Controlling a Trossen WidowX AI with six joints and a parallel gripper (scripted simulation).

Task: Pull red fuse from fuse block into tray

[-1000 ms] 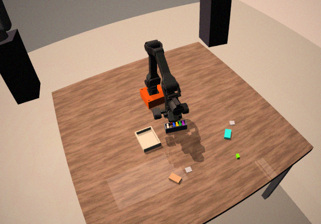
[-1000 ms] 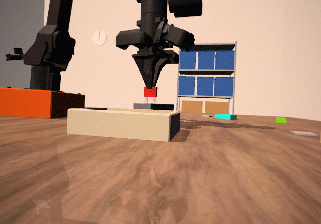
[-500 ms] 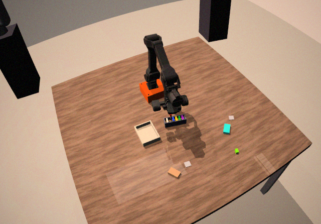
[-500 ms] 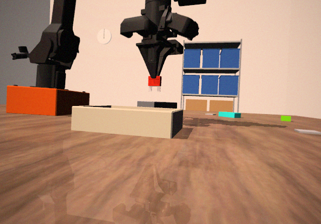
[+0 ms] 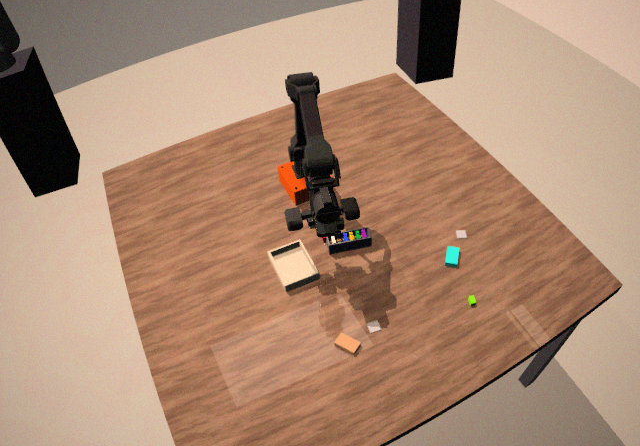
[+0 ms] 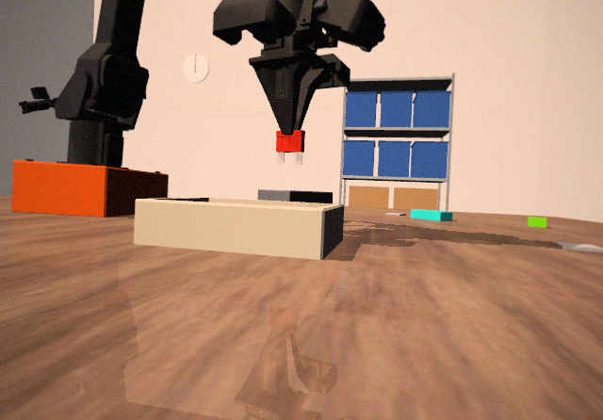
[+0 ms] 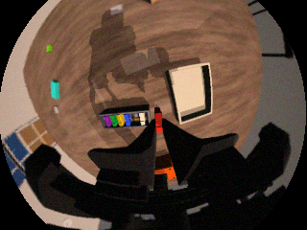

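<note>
The beige tray is 10 mm ahead of my gripper tip, 100 mm to the right of it and 90 mm below it. From my gripper tip the other things lie so: red fuse 10 mm below.
</note>
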